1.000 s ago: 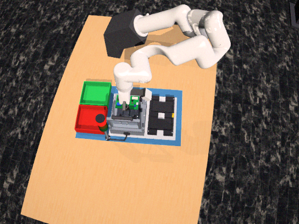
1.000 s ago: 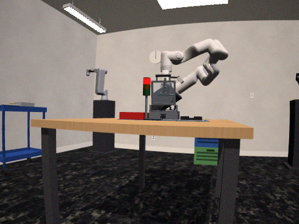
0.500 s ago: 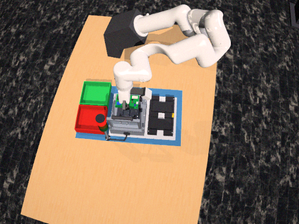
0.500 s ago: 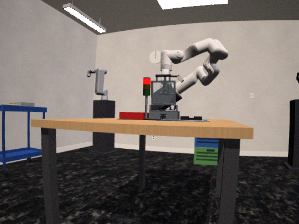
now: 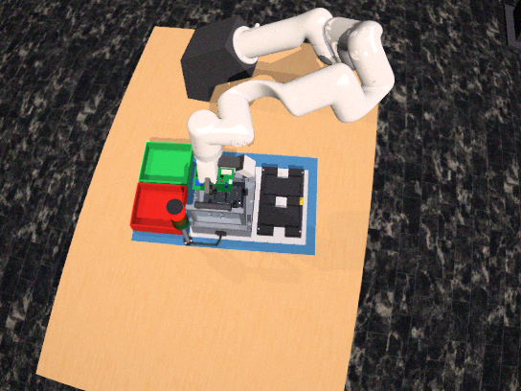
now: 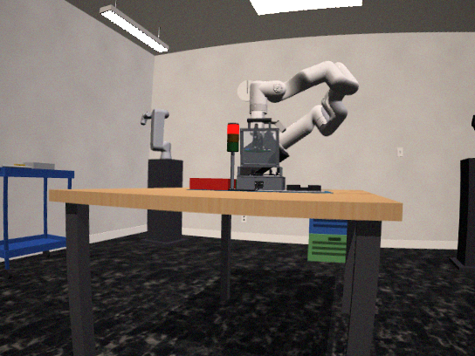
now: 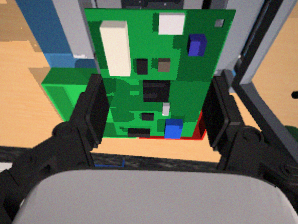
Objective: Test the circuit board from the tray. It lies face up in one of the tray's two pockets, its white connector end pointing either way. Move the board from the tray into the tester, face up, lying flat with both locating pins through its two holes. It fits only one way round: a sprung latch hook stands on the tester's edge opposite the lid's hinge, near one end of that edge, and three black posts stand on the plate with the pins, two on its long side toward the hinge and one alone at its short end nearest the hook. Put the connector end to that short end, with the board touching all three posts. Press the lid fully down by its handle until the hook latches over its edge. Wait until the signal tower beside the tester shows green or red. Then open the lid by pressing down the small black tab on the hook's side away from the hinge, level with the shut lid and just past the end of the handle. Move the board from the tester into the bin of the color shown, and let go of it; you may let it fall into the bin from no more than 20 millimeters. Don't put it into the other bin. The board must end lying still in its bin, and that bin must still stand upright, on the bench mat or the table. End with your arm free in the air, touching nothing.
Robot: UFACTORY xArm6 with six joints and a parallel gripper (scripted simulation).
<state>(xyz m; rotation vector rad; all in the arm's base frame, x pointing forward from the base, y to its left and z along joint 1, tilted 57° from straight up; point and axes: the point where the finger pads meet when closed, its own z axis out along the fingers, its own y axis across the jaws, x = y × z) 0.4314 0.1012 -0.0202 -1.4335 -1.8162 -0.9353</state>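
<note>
Right now the red bin is 160 mm to the right of my hand, 160 mm below it and 80 mm ahead of it. From my hand the other things lie so: tester plate (100 mm below, 30 mm to the left, 10 mm behind); tester lid (100 mm ahead, 50 mm to the left, 10 mm above); black tab (90 mm below, 80 mm behind, 70 mm to the left).
</note>
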